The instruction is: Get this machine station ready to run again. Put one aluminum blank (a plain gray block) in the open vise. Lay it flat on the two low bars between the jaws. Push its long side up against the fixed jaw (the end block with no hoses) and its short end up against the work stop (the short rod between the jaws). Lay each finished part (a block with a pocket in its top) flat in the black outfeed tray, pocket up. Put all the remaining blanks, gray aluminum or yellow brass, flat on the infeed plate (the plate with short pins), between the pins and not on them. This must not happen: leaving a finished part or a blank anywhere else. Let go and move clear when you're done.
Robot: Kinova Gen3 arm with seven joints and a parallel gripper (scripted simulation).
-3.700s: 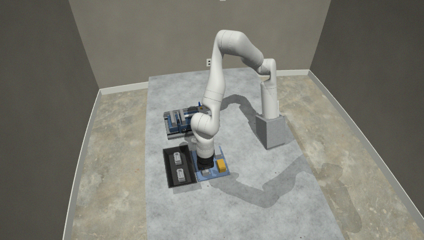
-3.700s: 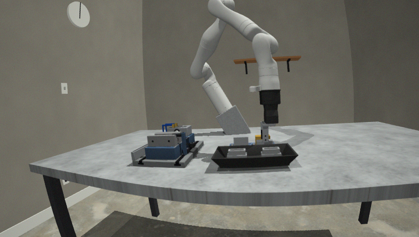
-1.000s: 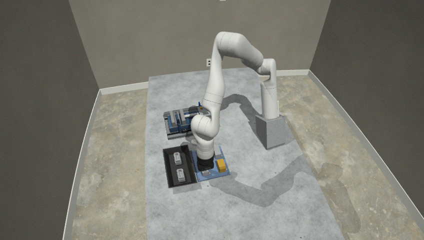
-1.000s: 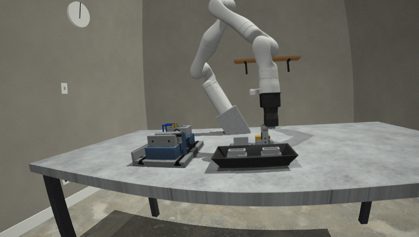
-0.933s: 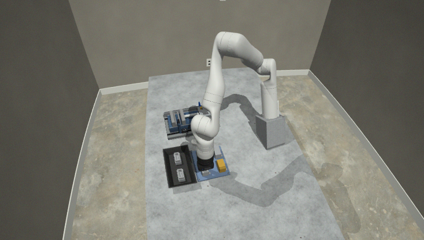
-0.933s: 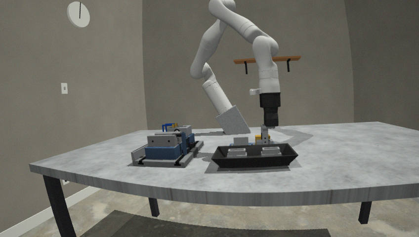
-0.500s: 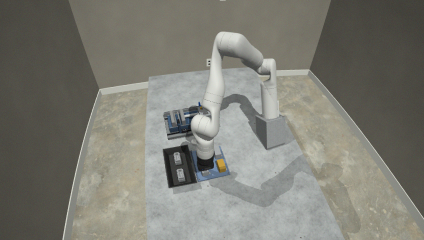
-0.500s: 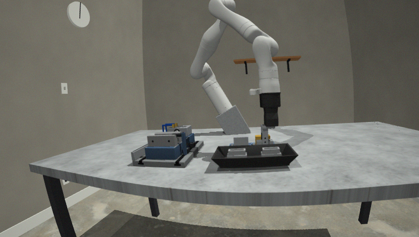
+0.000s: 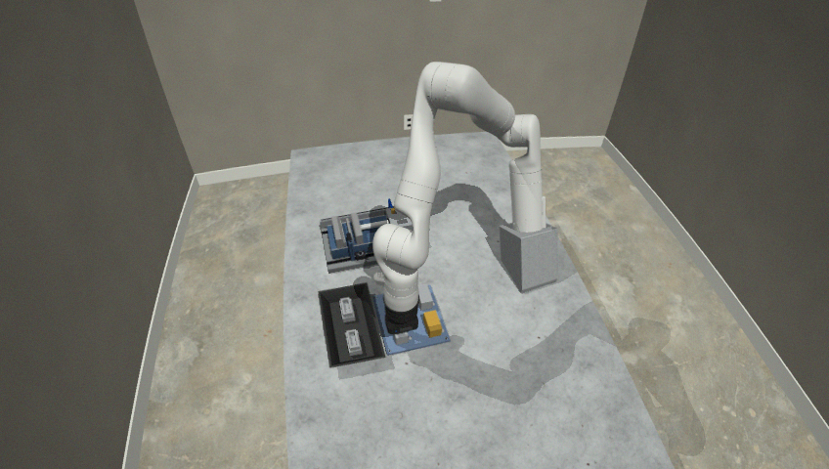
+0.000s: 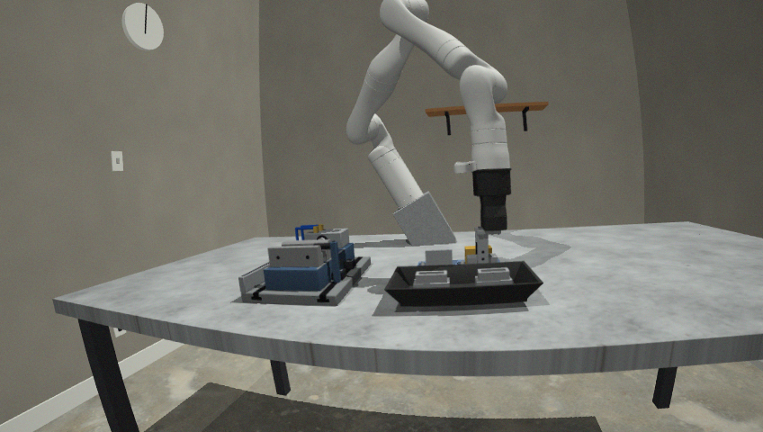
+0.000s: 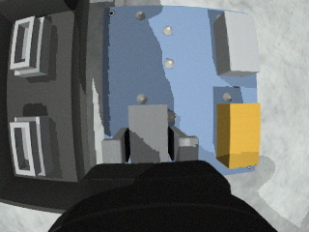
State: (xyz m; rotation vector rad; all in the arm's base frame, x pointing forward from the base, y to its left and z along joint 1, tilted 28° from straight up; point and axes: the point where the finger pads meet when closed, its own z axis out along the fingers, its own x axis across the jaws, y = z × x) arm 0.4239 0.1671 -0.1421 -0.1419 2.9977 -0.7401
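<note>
Right now my hand is 9 cm past the yellow brass blank, 1 cm to the left of it and 3 cm above it. From my hand the other things lie so: vise: 4 cm ahead, 35 cm to the right, 1 cm below.
</note>
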